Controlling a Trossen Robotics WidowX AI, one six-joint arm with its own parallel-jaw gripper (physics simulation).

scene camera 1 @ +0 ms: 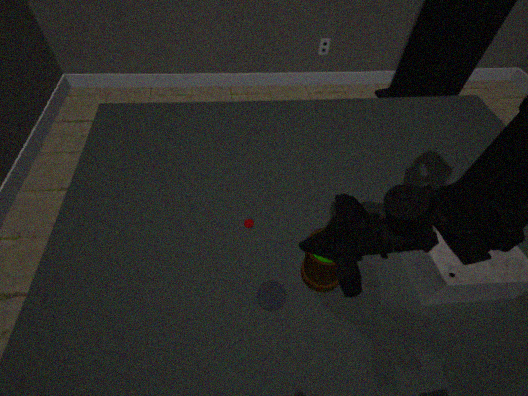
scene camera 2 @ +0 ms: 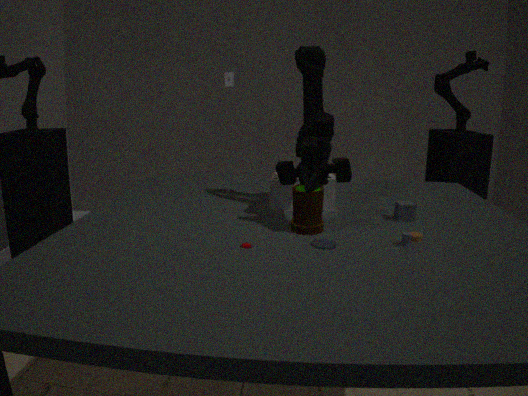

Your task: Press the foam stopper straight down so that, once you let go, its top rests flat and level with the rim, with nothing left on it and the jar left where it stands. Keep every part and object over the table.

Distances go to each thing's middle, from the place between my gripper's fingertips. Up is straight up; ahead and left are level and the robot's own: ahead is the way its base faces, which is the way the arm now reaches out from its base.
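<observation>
Brown jar (scene camera 2: 307,207): my hand is 10 mm to the right of it, 60 mm above it and 60 mm past it.
</observation>
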